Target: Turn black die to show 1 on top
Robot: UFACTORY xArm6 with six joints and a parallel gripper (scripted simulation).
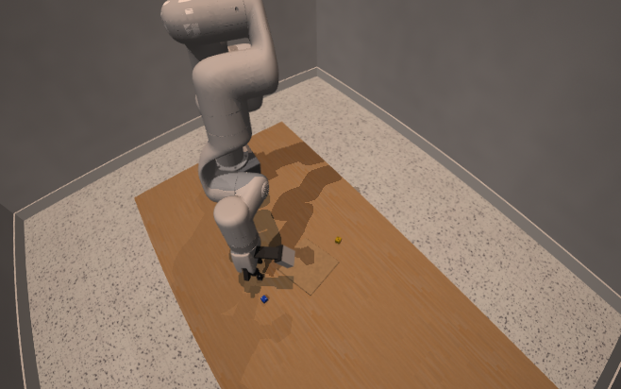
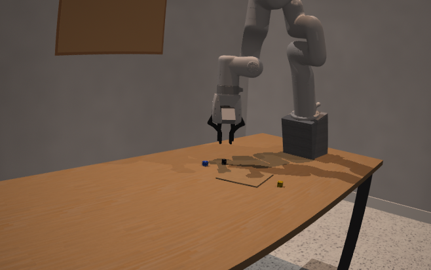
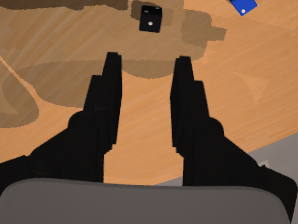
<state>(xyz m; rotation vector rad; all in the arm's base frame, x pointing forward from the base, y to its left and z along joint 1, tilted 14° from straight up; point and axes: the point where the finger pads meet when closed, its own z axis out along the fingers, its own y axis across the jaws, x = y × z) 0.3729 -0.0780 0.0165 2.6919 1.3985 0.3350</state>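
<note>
Now: the black die 90 mm below my hand. The rest, counted from my hand: yellow die (10 mm ahead, 270 mm to the left, 90 mm below); then tan mat (30 mm ahead, 150 mm to the left, 90 mm below); then blue die (70 mm ahead, 20 mm to the right, 90 mm below).
</note>
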